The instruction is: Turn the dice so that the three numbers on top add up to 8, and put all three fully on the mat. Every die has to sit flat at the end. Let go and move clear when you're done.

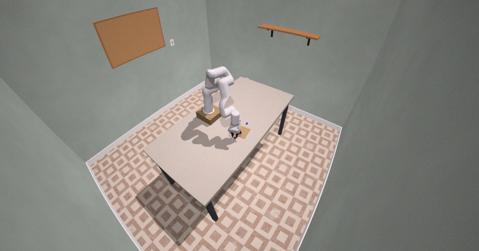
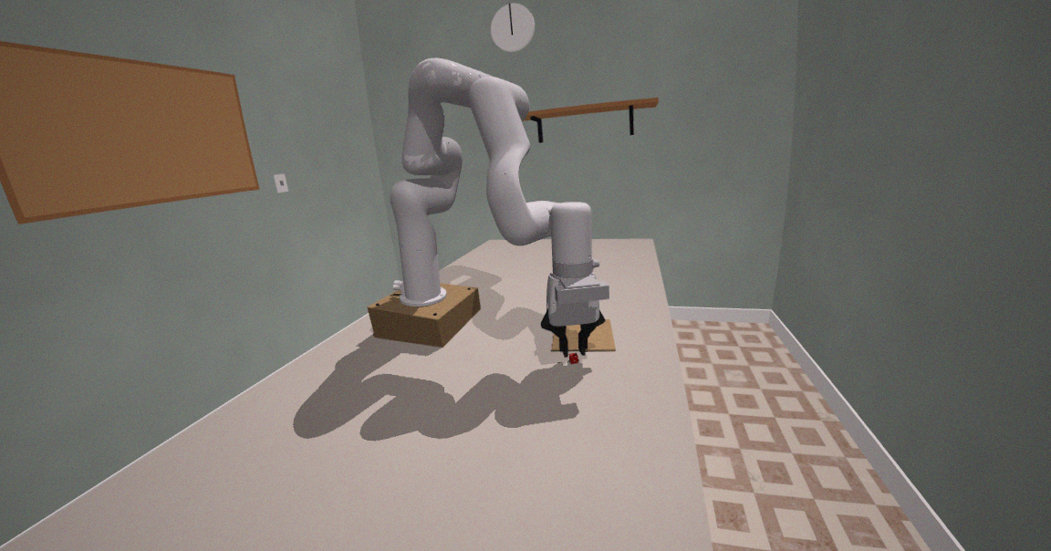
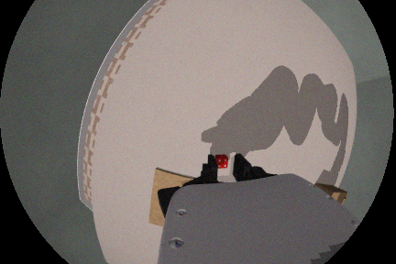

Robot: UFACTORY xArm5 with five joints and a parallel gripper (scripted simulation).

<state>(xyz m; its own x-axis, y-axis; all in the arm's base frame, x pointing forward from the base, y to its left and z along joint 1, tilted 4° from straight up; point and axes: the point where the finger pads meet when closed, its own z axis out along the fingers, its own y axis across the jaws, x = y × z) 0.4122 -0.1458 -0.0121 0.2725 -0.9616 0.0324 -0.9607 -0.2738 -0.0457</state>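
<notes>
My hand is 30 mm above the red die. From my hand the other things lie so: blue die: 10 mm ahead, 240 mm to the left, 30 mm below; tan mat: 10 mm ahead, 110 mm to the left, 40 mm below; white die: 70 mm behind, 240 mm to the left, 30 mm below.
</notes>
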